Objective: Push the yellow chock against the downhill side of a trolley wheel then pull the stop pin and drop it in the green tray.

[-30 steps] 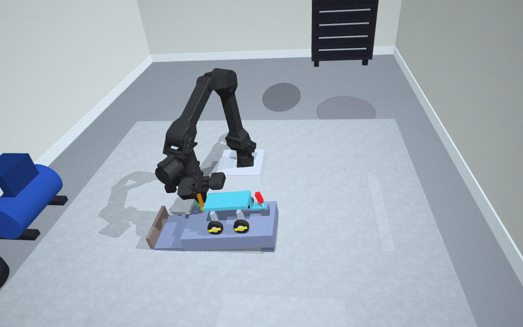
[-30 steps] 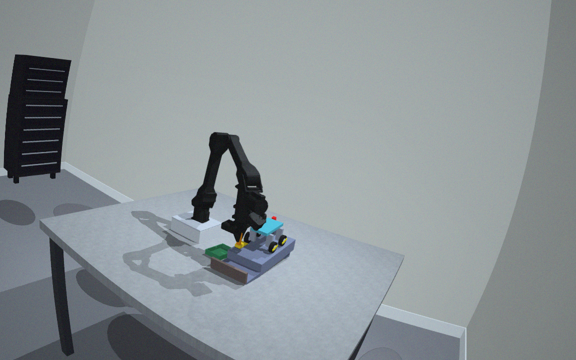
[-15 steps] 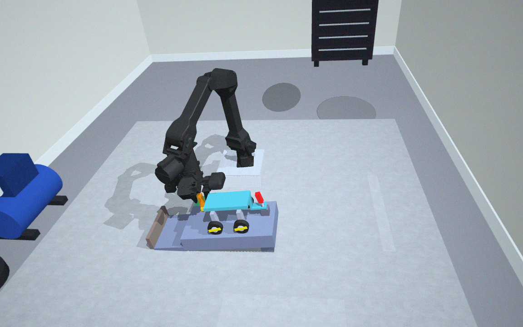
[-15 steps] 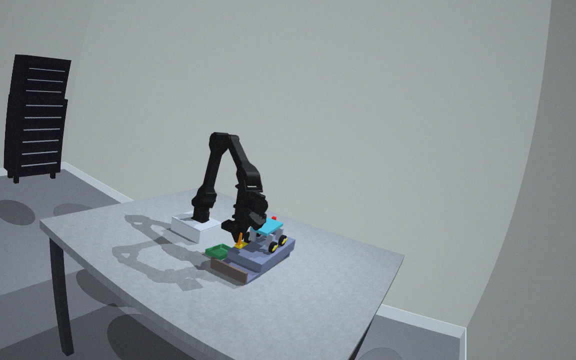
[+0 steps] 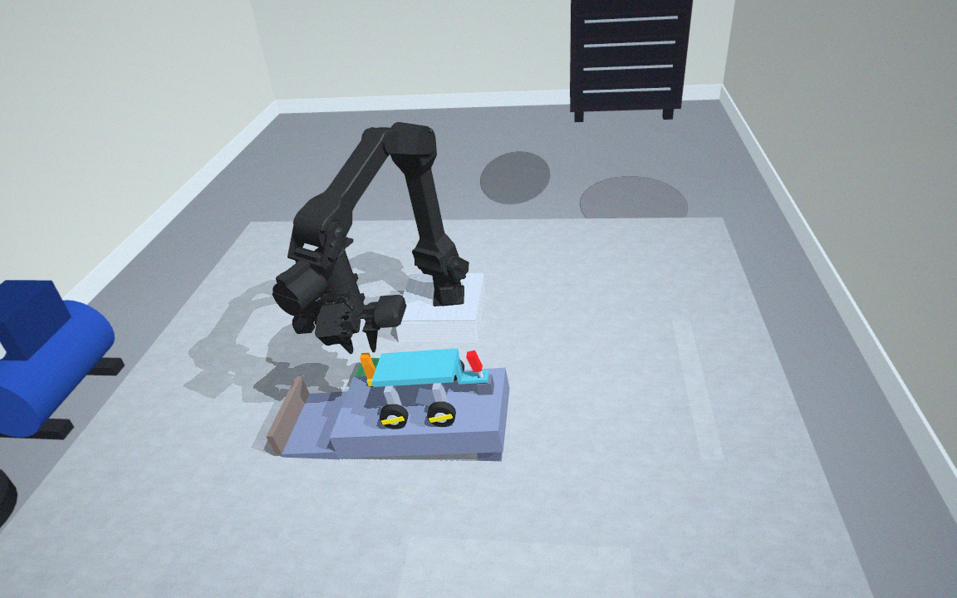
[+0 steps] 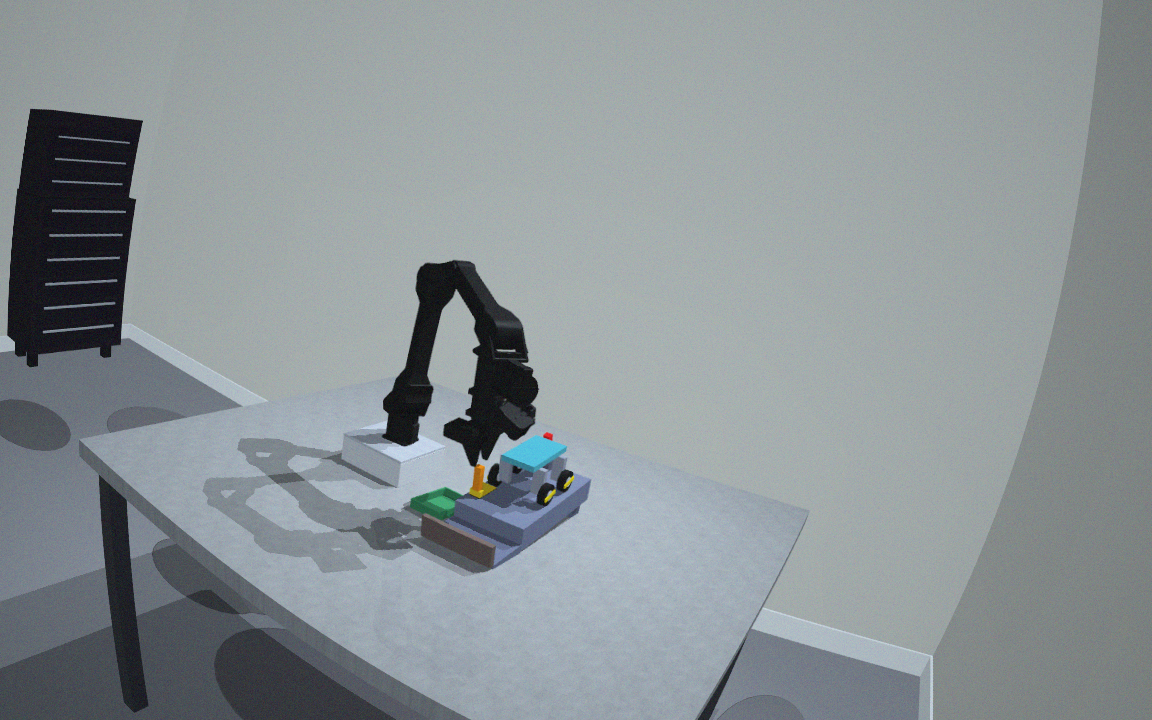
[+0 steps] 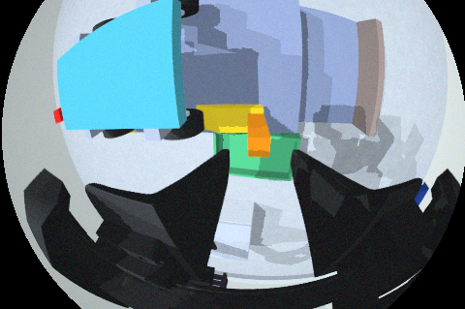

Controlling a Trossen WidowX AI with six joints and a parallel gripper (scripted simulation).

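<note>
Now: the yellow chock 50 mm below my gripper tip, 30 mm to the left of it and 10 mm ahead of it. From my gripper tip the other things lie so: green tray 140 mm below, 70 mm behind, 20 mm to the left; then blue-grey ramp 100 mm to the left, 90 mm below, 70 mm ahead; then trolley 110 mm to the left, 70 mm ahead, 20 mm below.
</note>
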